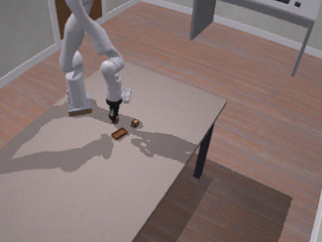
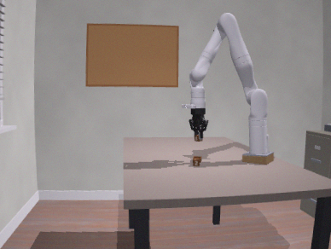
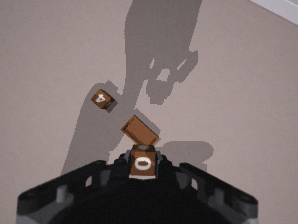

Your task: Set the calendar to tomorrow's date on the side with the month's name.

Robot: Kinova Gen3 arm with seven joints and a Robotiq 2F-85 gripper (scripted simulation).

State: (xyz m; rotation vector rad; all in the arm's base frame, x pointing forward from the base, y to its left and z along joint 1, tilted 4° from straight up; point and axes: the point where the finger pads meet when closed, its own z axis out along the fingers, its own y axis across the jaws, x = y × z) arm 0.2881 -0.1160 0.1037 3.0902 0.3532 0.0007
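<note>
The brown calendar tray lies 120 mm below my hand, 10 mm to the left of it and 10 mm ahead of it. From my hand the other things lie so: brown number cube: 10 mm below; digit cube: 110 mm to the left, 110 mm below, 60 mm ahead.
</note>
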